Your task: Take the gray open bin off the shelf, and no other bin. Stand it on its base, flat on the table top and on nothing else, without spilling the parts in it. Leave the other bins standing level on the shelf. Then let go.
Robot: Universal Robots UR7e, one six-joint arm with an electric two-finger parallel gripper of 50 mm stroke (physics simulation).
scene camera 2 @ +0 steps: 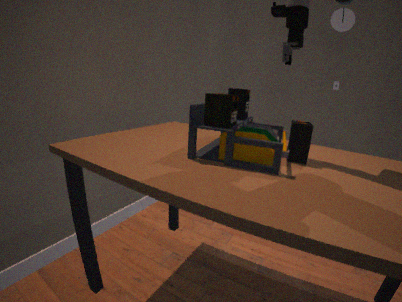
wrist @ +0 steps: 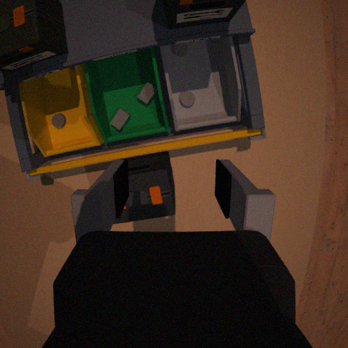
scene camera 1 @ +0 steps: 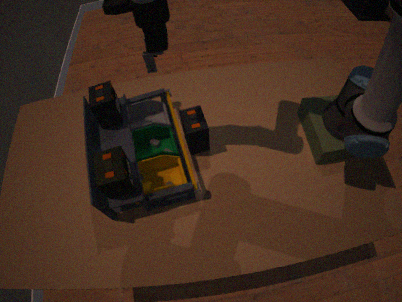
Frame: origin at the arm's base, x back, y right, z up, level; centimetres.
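Seen in the pictures: gripper, fingertip midpoint: (scene camera 2: 286,63) (scene camera 1: 152,63); arm's base, link origin: (scene camera 1: 342,122).
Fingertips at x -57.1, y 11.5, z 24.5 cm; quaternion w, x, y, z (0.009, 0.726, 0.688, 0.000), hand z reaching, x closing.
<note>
Pixels of each thing's top centre, then the offset from my fingertips to it. "pt": a spot on its surface instead.
- gray open bin, top centre: (scene camera 1: 141,113) (scene camera 2: 259,126) dx -8.5, dy +4.4, dz -24.6 cm
- shelf, surface spot: (scene camera 1: 170,193) pt dx -1.7, dy -24.8, dz -24.3 cm
- green bin, surface spot: (scene camera 1: 155,142) pt dx -5.3, dy -4.2, dz -30.3 cm
- yellow bin, top centre: (scene camera 1: 154,173) (scene camera 2: 251,135) dx -5.8, dy -17.8, dz -24.6 cm
- third black box, top centre: (scene camera 1: 193,118) (scene camera 2: 302,121) dx +8.1, dy -5.0, dz -19.5 cm
The gray open bin (scene camera 1: 147,109) (wrist: 207,112) stands in the shelf (scene camera 1: 170,193) (scene camera 2: 276,161) (wrist: 150,152), at the right end of the row in the wrist view. Two round gray parts lie in it, the rear one in shadow. The green bin (scene camera 1: 155,142) (wrist: 145,120) is in the middle with two gray parts. The yellow bin (scene camera 1: 162,175) (wrist: 75,136) is at the other end with a round part. My gripper (scene camera 1: 150,62) (scene camera 2: 287,54) (wrist: 171,177) is open and empty, high above the table, and clear of the bins and shelf.
Two black boxes with orange marks (scene camera 1: 104,105) (scene camera 1: 114,172) stand on the shelf's upper deck behind the bins. A third black box (scene camera 1: 195,131) (scene camera 2: 301,142) (wrist: 150,200) stands on the table close before the shelf's yellow front rail, nearest the green bin.
</note>
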